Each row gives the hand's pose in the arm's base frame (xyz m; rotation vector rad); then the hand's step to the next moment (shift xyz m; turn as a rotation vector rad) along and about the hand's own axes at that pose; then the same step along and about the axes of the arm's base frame.
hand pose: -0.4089 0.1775 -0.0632 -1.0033 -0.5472 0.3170
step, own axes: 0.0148 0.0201 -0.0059 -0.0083 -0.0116 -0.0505
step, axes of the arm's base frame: 0.0154 0.0133 -0.0155 0.0219 -0.0457 -0.0136
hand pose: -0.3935 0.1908 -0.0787 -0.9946 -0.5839 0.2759
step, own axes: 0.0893 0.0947 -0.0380 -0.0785 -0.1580 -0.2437
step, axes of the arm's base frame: 0.0987 0.0654 -0.0661 0.0703 -0.2924 0.0081
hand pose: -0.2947 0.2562 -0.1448 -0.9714 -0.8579 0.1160
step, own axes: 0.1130 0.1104 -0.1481 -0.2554 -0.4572 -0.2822
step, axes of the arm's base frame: 0.2080 0.0149 -0.0582 -0.1052 -0.5727 0.1221
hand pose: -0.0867 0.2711 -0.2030 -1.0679 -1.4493 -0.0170
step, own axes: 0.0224 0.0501 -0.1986 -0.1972 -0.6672 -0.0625
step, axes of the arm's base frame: 0.1887 -0.0752 0.0344 -0.3890 -0.5294 0.2374
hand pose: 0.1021 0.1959 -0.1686 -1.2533 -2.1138 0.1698
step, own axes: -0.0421 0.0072 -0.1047 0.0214 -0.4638 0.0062
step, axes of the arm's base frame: 0.0816 -0.0531 0.0575 -0.3506 -0.2275 0.2023
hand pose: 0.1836 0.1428 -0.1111 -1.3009 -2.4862 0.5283
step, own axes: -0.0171 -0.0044 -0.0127 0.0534 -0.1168 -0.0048
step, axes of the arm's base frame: 0.0115 -0.0141 0.0119 -0.1122 -0.0163 0.0605
